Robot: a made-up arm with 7 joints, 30 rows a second.
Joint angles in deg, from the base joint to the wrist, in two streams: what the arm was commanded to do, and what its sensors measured. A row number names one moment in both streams.
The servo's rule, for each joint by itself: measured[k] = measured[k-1] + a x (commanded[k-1-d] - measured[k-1]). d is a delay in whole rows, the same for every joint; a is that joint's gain. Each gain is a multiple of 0.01, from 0.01 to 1. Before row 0 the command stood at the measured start. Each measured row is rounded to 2 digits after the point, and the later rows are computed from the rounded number. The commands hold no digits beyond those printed.
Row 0, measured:
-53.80, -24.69, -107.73, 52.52, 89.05, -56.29, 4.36
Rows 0 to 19, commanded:
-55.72, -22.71, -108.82, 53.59, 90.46, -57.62, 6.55
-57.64, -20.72, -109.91, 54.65, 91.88, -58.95, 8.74
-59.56, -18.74, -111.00, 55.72, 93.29, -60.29, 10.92
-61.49, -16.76, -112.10, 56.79, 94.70, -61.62, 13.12
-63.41, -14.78, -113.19, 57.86, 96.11, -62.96, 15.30
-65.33, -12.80, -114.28, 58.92, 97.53, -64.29, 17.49
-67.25, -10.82, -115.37, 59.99, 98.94, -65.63, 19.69
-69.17, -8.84, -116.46, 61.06, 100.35, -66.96, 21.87
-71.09, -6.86, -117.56, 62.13, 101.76, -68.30, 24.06
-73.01, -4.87, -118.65, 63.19, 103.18, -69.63, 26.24
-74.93, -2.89, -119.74, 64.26, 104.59, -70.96, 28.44
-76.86, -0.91, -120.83, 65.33, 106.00, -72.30, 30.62
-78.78, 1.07, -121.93, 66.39, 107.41, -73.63, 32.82
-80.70, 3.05, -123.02, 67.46, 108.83, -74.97, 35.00
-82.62, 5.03, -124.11, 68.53, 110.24, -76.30, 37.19
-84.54, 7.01, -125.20, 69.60, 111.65, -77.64, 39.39
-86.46, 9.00, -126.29, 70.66, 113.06, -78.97, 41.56
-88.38, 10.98, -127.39, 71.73, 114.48, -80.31, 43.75
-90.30, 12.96, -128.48, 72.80, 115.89, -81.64, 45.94
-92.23, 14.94, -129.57, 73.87, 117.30, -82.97, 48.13
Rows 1 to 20, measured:
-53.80, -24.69, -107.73, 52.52, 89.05, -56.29, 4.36
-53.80, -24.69, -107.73, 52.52, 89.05, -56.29, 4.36
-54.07, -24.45, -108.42, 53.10, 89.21, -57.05, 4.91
-54.57, -24.00, -109.36, 53.94, 89.50, -58.13, 5.87
-55.27, -23.37, -110.39, 54.90, 89.92, -59.36, 7.13
-56.14, -22.58, -111.47, 55.92, 90.45, -60.65, 8.63
-57.16, -21.64, -112.55, 56.97, 91.07, -61.97, 10.30
-58.30, -20.58, -113.64, 58.02, 91.78, -63.29, 12.10
-59.55, -19.41, -114.73, 59.08, 92.57, -64.62, 14.00
-60.90, -18.14, -115.82, 60.15, 93.43, -65.95, 15.97
-62.33, -16.79, -116.92, 61.22, 94.35, -67.29, 17.99
-63.83, -15.36, -118.01, 62.28, 95.32, -68.62, 20.05
-65.38, -13.86, -119.10, 63.35, 96.34, -69.95, 22.15
-66.99, -12.31, -120.19, 64.42, 97.40, -71.29, 24.27
-68.64, -10.70, -121.29, 65.48, 98.50, -72.62, 26.41
-70.33, -9.05, -122.38, 66.55, 99.64, -73.96, 28.56
-72.05, -7.36, -123.47, 67.62, 100.81, -75.29, 30.72
-73.80, -5.64, -124.56, 68.69, 102.00, -76.63, 32.89
-75.57, -3.88, -125.65, 69.75, 103.22, -77.96, 35.06
-77.36, -2.10, -126.75, 70.82, 104.46, -79.30, 37.23
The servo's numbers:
d 2
a 0.14 0.12 0.63 0.54 0.11 0.57 0.25

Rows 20 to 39, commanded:
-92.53, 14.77, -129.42, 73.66, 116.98, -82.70, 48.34
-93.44, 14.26, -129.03, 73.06, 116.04, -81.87, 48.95
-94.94, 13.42, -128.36, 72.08, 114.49, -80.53, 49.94
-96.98, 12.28, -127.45, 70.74, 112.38, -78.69, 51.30
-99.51, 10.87, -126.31, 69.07, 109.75, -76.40, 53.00
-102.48, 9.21, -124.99, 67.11, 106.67, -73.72, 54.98
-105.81, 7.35, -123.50, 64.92, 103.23, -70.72, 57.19
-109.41, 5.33, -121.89, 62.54, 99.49, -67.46, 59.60
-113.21, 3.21, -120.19, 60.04, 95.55, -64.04, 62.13
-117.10, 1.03, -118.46, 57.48, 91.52, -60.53, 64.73
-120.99, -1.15, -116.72, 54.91, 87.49, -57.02, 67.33
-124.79, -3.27, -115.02, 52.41, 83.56, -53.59, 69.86
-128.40, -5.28, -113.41, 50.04, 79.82, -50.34, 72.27
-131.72, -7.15, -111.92, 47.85, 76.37, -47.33, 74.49
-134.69, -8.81, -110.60, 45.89, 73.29, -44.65, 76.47
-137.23, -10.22, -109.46, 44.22, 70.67, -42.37, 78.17
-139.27, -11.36, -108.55, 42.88, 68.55, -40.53, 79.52
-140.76, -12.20, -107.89, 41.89, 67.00, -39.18, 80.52
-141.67, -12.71, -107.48, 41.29, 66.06, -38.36, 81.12
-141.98, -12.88, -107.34, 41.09, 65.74, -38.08, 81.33
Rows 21 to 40, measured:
-79.17, -0.29, -127.84, 71.89, 105.72, -80.63, 39.41
-81.00, 1.54, -128.93, 72.96, 106.99, -81.96, 41.59
-82.61, 3.13, -129.24, 73.34, 108.09, -82.38, 43.28
-84.13, 4.47, -129.11, 73.19, 108.96, -82.09, 44.70
-85.64, 5.54, -128.64, 72.59, 109.57, -81.20, 46.01
-87.23, 6.35, -127.89, 71.59, 109.88, -79.77, 47.33
-88.95, 6.89, -126.89, 70.23, 109.87, -77.85, 48.75
-90.84, 7.17, -125.69, 68.55, 109.52, -75.50, 50.31
-92.94, 7.19, -124.31, 66.59, 108.83, -72.78, 52.03
-95.25, 6.97, -122.79, 64.40, 107.80, -69.75, 53.92
-97.76, 6.52, -121.15, 62.05, 106.45, -66.50, 55.97
-100.47, 5.86, -119.46, 59.58, 104.81, -63.10, 58.16
-103.34, 5.02, -117.73, 57.06, 102.90, -59.63, 60.45
-106.34, 4.03, -116.02, 54.55, 100.77, -56.19, 62.80
-109.43, 2.91, -114.38, 52.11, 98.47, -52.86, 65.17
-112.55, 1.70, -112.83, 49.81, 96.04, -49.71, 67.50
-115.65, 0.44, -111.43, 47.69, 93.54, -46.83, 69.74
-118.67, -0.84, -110.19, 45.82, 91.02, -44.29, 71.85
-121.55, -2.10, -109.16, 44.23, 88.55, -42.15, 73.77
-124.24, -3.31, -108.36, 42.97, 86.18, -40.46, 75.46

